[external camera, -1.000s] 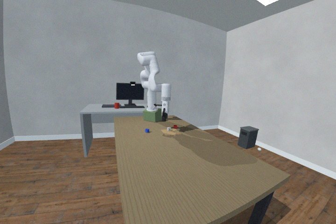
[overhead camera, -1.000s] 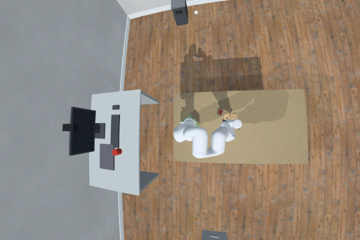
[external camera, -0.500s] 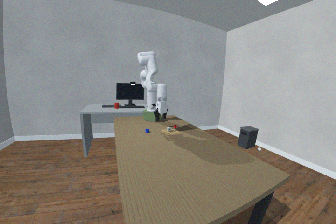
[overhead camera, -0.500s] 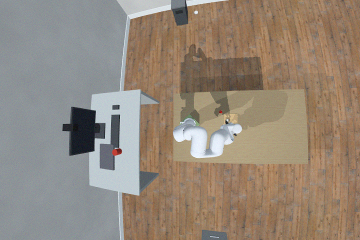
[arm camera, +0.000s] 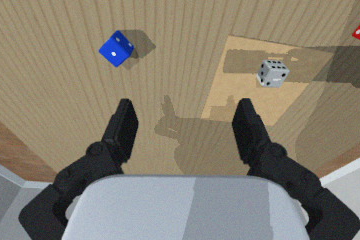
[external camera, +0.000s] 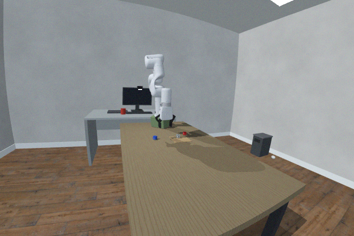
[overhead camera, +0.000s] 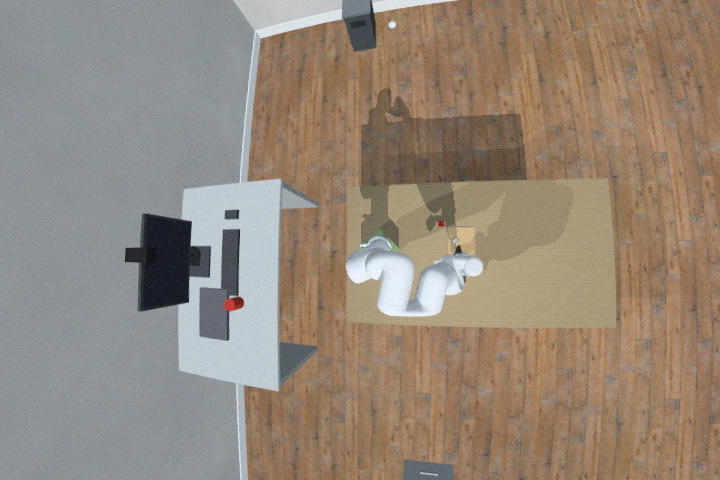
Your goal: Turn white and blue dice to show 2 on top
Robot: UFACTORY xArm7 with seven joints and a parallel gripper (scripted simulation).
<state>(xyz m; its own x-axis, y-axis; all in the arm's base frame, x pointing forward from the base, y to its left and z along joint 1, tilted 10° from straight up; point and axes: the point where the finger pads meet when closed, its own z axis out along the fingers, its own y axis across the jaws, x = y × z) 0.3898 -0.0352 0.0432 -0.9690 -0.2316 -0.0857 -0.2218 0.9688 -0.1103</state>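
The blue die is 80 mm to the right of my hand and 90 mm below it. From my hand the other things lie so: red die: 80 mm behind, 200 mm to the left, 90 mm below; then white die: 10 mm behind, 110 mm to the left, 90 mm below; then tan mat: 30 mm ahead, 120 mm to the left, 100 mm below.
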